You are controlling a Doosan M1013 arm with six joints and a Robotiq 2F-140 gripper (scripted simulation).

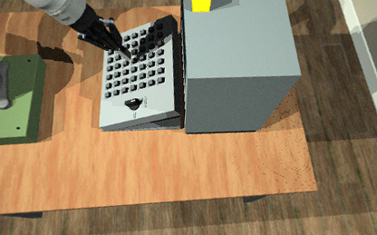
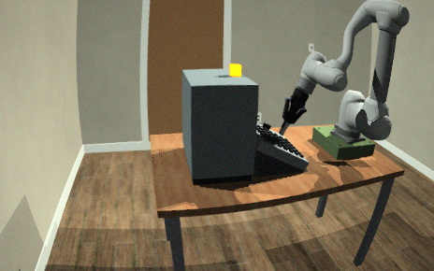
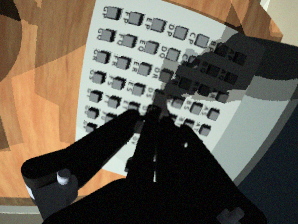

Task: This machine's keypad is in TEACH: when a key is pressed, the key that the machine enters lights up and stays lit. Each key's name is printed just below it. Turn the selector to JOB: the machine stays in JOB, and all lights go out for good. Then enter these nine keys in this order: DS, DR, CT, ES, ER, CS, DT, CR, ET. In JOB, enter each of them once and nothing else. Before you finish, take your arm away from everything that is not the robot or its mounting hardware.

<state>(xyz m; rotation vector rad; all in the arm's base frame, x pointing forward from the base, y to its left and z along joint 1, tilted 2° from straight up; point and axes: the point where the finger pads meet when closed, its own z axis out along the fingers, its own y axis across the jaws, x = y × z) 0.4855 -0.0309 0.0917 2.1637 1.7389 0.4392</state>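
Right now the black selector knob is 160 mm to the right of my hand and 40 mm below it. Round my hand: grey sloped keypad (40 mm ahead, 60 mm to the right, 90 mm below).
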